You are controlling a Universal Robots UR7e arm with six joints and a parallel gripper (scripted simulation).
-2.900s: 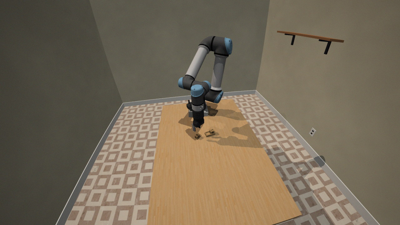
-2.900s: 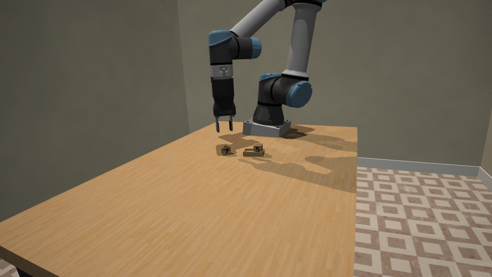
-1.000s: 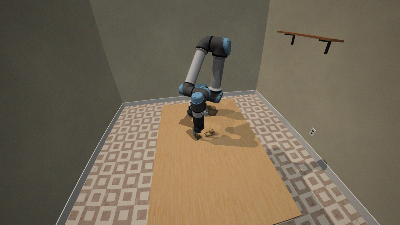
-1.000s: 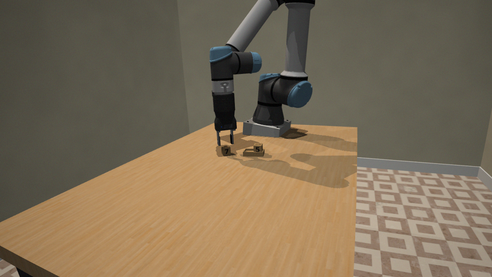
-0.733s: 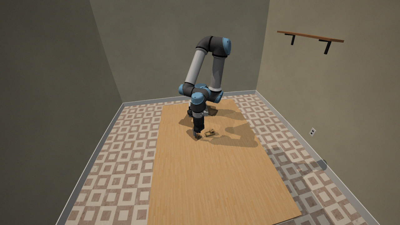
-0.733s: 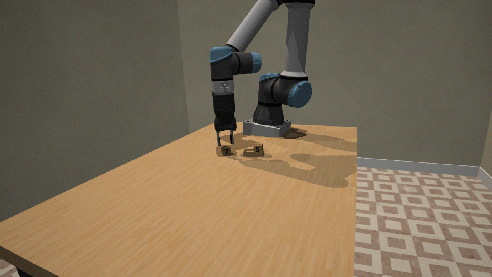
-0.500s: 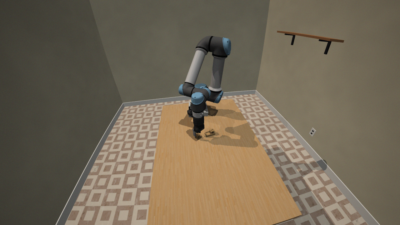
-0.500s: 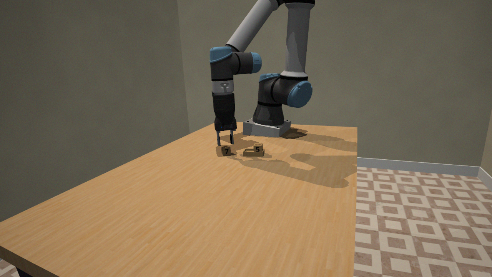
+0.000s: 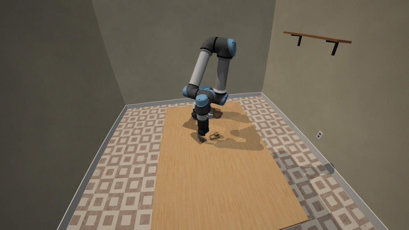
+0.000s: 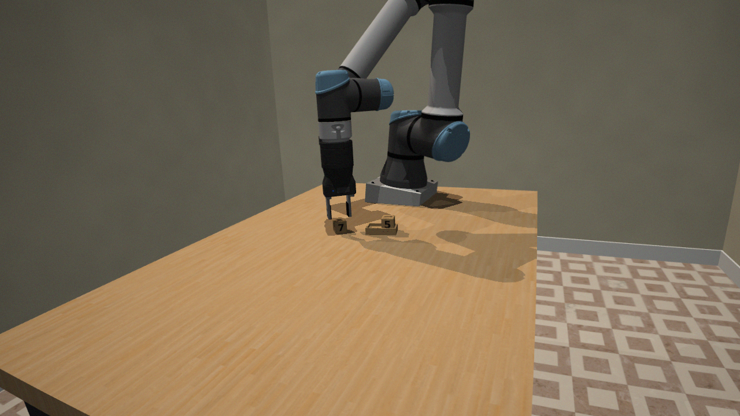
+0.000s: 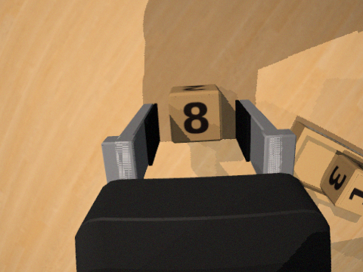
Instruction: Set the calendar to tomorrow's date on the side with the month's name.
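My gripper is now 5 cm past the wooden digit cube, 11 cm to the right of it and 3 cm above it. Also, from my hand: wooden tray 4 cm behind, 10 cm to the left, 5 cm below.
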